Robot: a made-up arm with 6 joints.
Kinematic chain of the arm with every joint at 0, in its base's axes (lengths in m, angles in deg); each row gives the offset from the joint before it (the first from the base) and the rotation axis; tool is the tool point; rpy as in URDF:
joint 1: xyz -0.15 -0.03 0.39 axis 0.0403 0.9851 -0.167
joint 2: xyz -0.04 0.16 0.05 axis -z
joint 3: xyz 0.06 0 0.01 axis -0.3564 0.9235 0.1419
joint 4: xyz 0 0.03 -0.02 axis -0.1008 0.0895 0.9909
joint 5: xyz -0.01 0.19 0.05 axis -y
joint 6: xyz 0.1 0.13 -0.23 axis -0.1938 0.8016 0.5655
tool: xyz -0.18 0.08 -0.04 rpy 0 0 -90
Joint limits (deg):
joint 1: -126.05..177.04
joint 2: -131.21..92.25
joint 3: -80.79..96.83
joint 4: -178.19..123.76
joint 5: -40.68..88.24
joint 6: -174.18..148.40
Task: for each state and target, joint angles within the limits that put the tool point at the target. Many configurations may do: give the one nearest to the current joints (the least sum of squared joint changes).
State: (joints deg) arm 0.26 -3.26 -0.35 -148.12 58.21 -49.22
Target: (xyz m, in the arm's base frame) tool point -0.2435 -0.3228 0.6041
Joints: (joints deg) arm 15.22 -3.15 24.28 -172.27 82.70 -20.58
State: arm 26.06 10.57 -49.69 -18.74 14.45 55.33
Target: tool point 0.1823 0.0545 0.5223
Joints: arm 20.47 46.99 -46.79 -48.94 26.30 69.22
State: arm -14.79 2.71 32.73 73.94 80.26 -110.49
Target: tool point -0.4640 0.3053 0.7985
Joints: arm -1.10 -3.78 22.71 99.77 84.95 -167.20
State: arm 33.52 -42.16 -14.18 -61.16 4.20 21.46
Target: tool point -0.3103 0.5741 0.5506
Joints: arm 32.09 -65.28 -18.71 -47.34 -8.64 18.70
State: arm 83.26 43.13 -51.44 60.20 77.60 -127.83
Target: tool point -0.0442 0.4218 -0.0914
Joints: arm 97.60 68.56 -55.84 68.40 59.29 -126.65
